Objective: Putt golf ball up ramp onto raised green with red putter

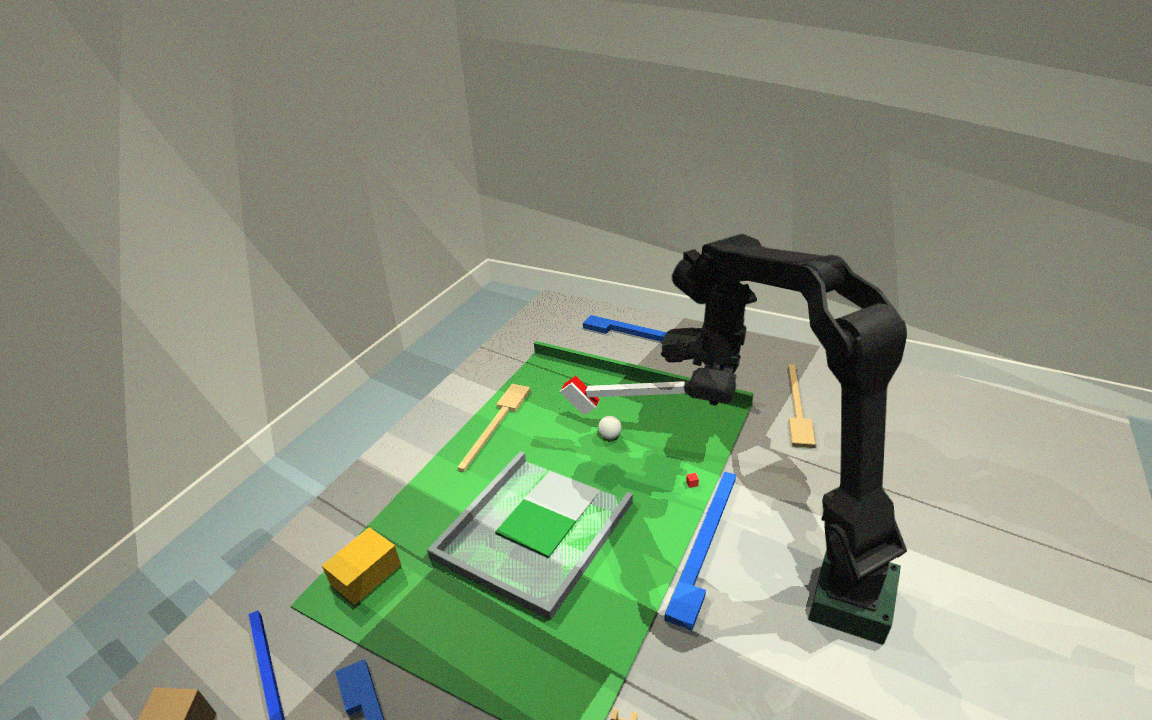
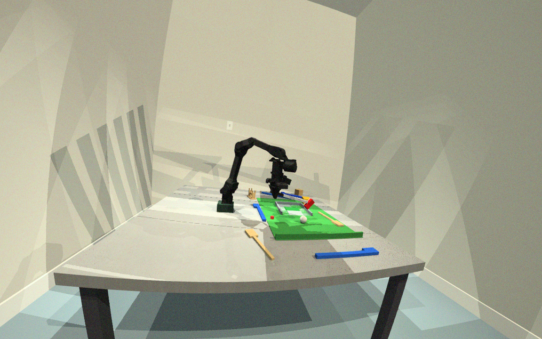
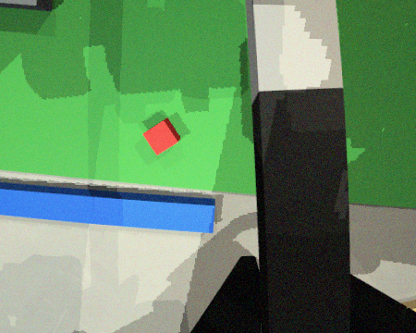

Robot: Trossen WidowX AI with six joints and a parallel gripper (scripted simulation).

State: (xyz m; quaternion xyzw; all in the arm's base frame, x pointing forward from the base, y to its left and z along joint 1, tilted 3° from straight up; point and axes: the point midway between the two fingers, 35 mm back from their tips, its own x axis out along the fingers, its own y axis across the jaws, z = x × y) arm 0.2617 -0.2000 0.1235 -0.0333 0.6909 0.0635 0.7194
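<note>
The small red cube lies 1 cm ahead of my gripper tip, 5 cm to the left of it and 13 cm below it. Also, from my gripper tip: grey frame: 20 cm ahead, 27 cm to the left, 14 cm below; white golf ball: 19 cm ahead, 12 cm below; green mat: 22 cm ahead, 16 cm to the left, 14 cm below.
</note>
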